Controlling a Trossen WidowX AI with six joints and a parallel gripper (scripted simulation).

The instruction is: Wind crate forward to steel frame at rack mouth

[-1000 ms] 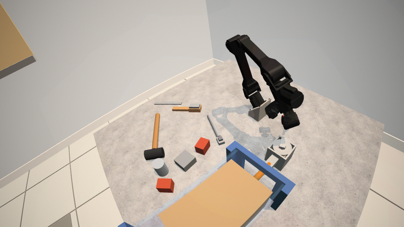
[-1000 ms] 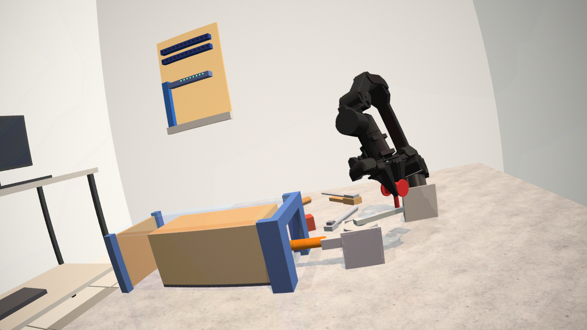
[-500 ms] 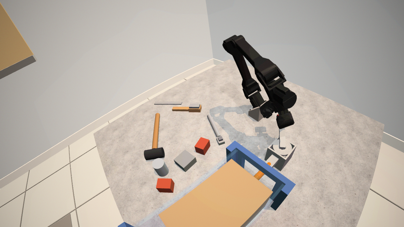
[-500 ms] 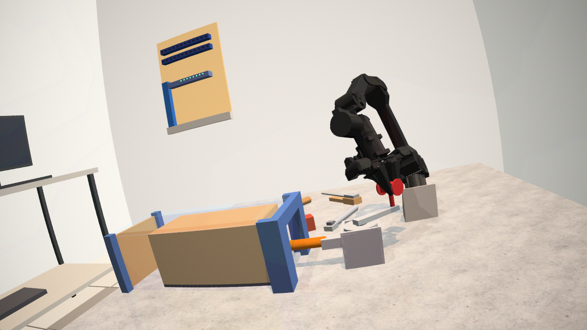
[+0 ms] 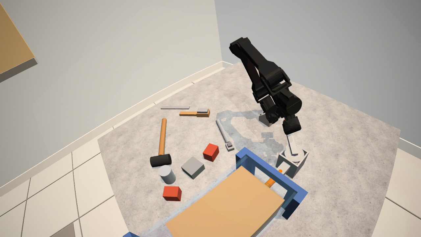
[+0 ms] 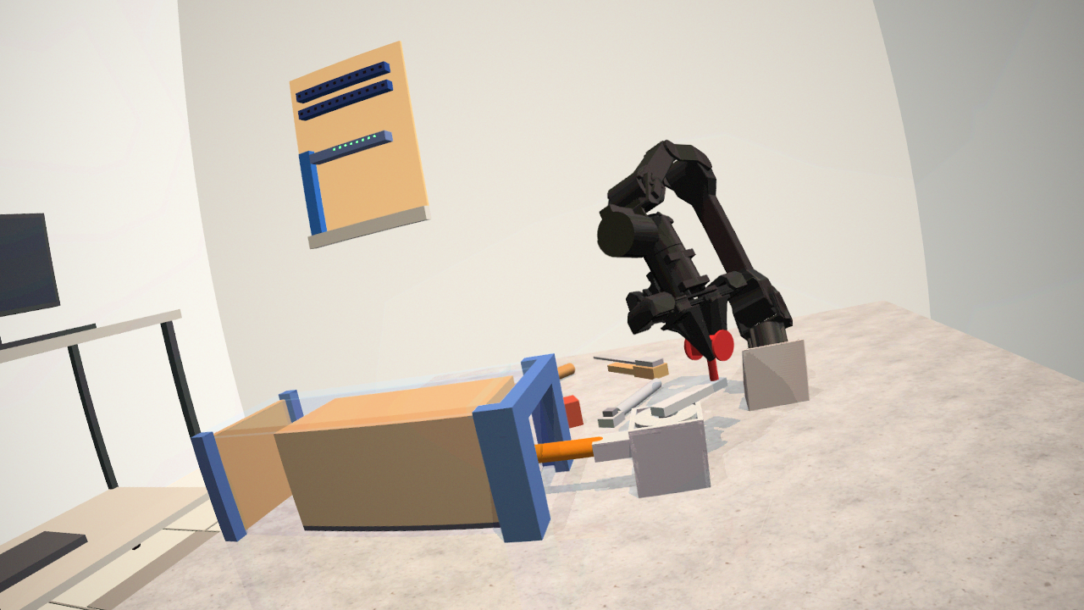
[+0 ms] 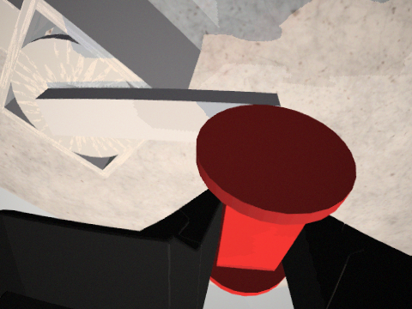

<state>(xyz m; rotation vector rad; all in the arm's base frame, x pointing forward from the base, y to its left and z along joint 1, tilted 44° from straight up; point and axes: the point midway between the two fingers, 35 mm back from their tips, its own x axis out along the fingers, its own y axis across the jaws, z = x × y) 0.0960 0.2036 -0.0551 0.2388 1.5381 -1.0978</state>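
The crank handle lies 30 mm ahead of my gripper tip, 20 mm to the left of it and 30 mm below it. From my gripper tip the other things lie so: blue steel frame (230 mm ahead, 80 mm to the left, 30 mm below); then red knob (10 mm ahead, 10 mm to the right); then grey winch (60 mm ahead, 60 mm to the left, 100 mm below).
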